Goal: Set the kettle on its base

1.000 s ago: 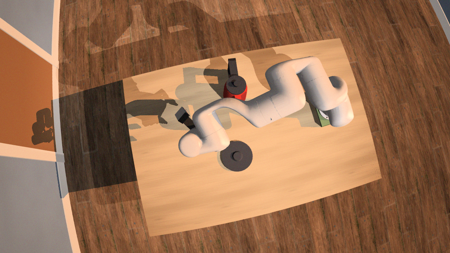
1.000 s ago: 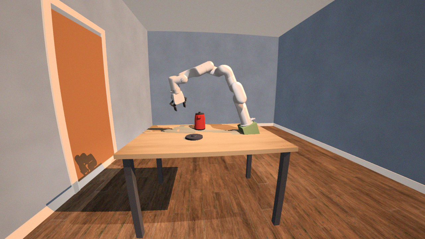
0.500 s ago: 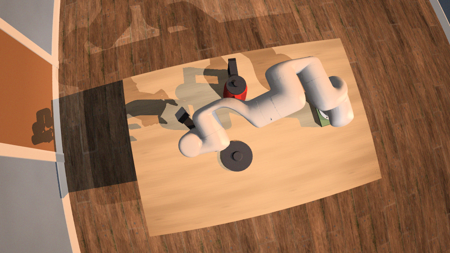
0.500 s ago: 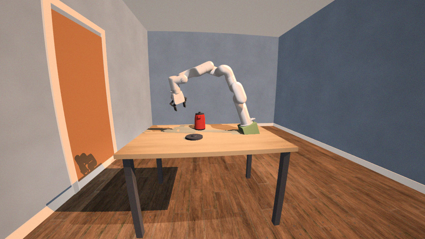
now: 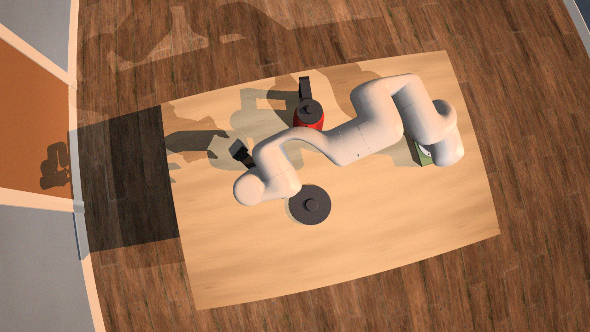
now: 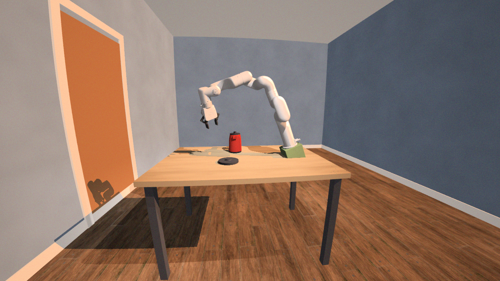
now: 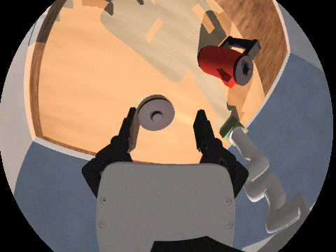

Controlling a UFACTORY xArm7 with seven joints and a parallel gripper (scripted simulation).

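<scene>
The red kettle is 25 cm to the right of my hand, 17 cm below it and 14 cm behind it. Round my hand: dark round base (25 cm below, 14 cm behind, 9 cm to the left).
</scene>
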